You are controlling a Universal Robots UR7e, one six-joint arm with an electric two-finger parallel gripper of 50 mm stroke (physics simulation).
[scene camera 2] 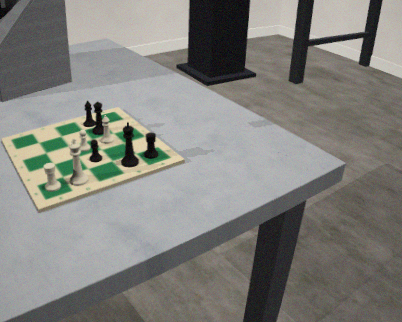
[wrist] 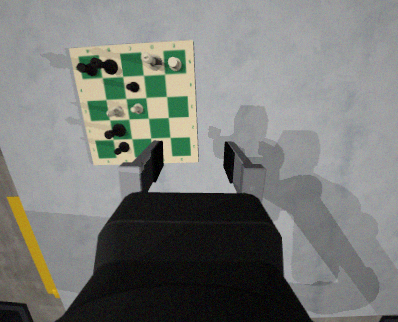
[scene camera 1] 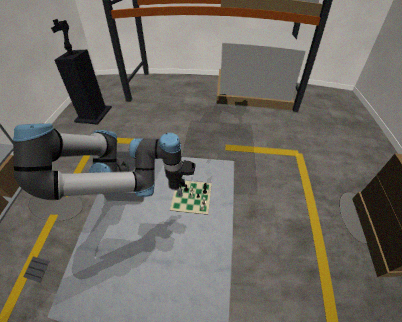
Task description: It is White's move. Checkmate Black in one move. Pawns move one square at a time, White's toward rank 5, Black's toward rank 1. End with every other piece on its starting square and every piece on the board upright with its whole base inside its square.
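Frame: origin at the arm's base, x left, y back, z up, level; metres.
Seen in the pictures: gripper, fingertip midpoint: [wrist: 193, 153] [scene camera 1: 181, 190]; arm's base at its link origin: [scene camera 1: 116, 170].
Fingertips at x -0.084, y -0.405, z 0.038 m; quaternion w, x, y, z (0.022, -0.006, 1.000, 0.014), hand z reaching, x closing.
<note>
Offsets run from my fingertips to a thing's middle. Level surfaces: height alone.
The green-and-cream chessboard @(dx +0.118, dy -0.016, dz -0.225 m) [scene camera 1: 189, 211] [scene camera 2: 111, 182] [wrist: 195, 100] carries upright pieces. In the wrist view, a tall white king @(dx +0.083, dy -0.096, dz -0.190 m) [scene camera 2: 76, 167] [wrist: 151, 60] stands on d5, beside a white rook @(dx +0.046, dy -0.093, dz -0.205 m) [scene camera 2: 51, 178] [wrist: 174, 63] on e5. A tall black king @(dx +0.162, dy -0.087, dz -0.190 m) [scene camera 2: 129, 150] [wrist: 110, 66] is on b5, a black rook @(dx +0.198, dy -0.082, dz -0.205 m) [scene camera 2: 151, 146] [wrist: 88, 69] on a5. A black pawn @(dx +0.122, dy -0.054, dz -0.206 m) [scene camera 2: 95, 151] [wrist: 133, 87] is on c4, a white pawn @(dx +0.116, dy -0.016, dz -0.206 m) [wrist: 137, 108] on c3, a taller white piece @(dx +0.156, dy -0.010, dz -0.200 m) [wrist: 116, 111] on b3, black pieces on b2 @(dx +0.157, dy +0.026, dz -0.195 m) [wrist: 118, 130] and b1 @(dx +0.150, dy +0.059, dz -0.200 m) [wrist: 123, 147]. My gripper [scene camera 1: 178, 190] [wrist: 193, 153] is open and empty, above the board's rank-1 edge.
The board lies on a grey-blue table @(dz -0.228 m) [scene camera 1: 150, 280] [scene camera 2: 210, 200]. A grey block [scene camera 2: 37, 50] stands behind the board in scene camera 2. A black pedestal [scene camera 1: 82, 85] and a rack [scene camera 1: 120, 60] stand beyond the table. The arm's shadow falls on the table.
</note>
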